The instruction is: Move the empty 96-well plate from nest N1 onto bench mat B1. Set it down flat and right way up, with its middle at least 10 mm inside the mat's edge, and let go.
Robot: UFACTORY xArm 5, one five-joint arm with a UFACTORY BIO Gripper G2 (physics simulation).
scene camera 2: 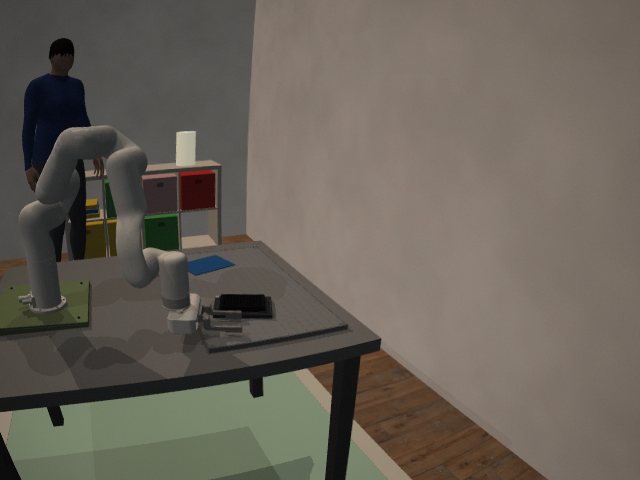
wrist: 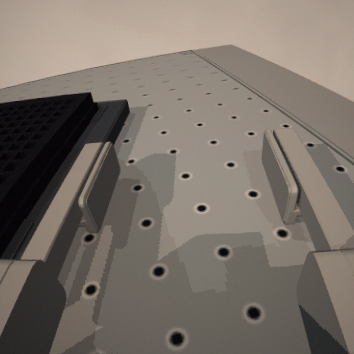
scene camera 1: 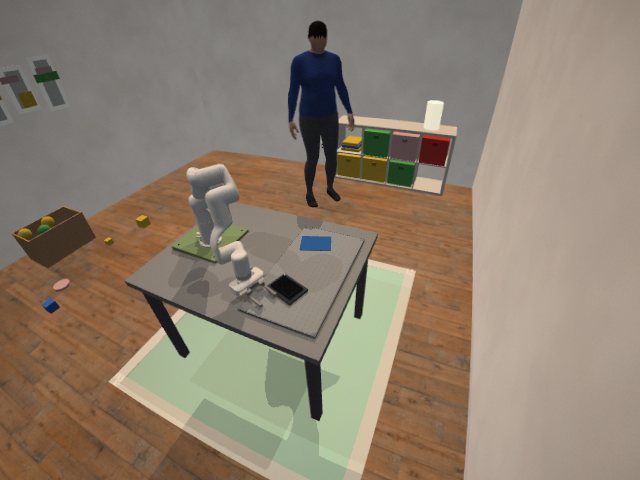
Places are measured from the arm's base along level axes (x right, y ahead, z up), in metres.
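Where they show: hand, its tool point: (scene camera 2: 233,321) (wrist: 186,177) (scene camera 1: 265,298); arm's base, origin of its link: (scene camera 2: 48,305).
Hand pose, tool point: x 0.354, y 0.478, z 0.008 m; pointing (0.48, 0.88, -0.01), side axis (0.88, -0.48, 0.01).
Observation:
Each offset is from my tool point to the centre of the thing. Level surfaces: height alone.
The black 96-well plate {dx -0.084, dy +0.073, dz +0.004 m} (scene camera 1: 285,285) (scene camera 2: 242,301) (wrist: 30,145) sits flat in the dark grey nest {dx -0.084, dy +0.073, dz -0.007 m} (scene camera 1: 291,300) (scene camera 2: 269,309) (wrist: 118,117). The blue bench mat {dz -0.013 m} (scene camera 1: 315,243) (scene camera 2: 210,264) lies flat farther back. My gripper (scene camera 1: 267,299) (scene camera 2: 240,320) (wrist: 191,182) is shut at its narrowest, with a gap between the finger pads and nothing held. It is low over the board, tilted, with its fingers pointing forward beside the nest. In the wrist view, the left finger overlaps the nest's near side and the right finger is over perforated board; whether the left one touches the nest I cannot tell.
The perforated grey board {dz -0.015 m} (scene camera 1: 320,294) (scene camera 2: 305,304) (wrist: 215,165) carries the nest and the mat. The arm's green base plate (scene camera 1: 232,236) (scene camera 2: 77,297) is at the table's other side. A person (scene camera 1: 320,85) (scene camera 2: 59,108) stands behind the table, near a shelf unit (scene camera 1: 398,124) (scene camera 2: 218,206).

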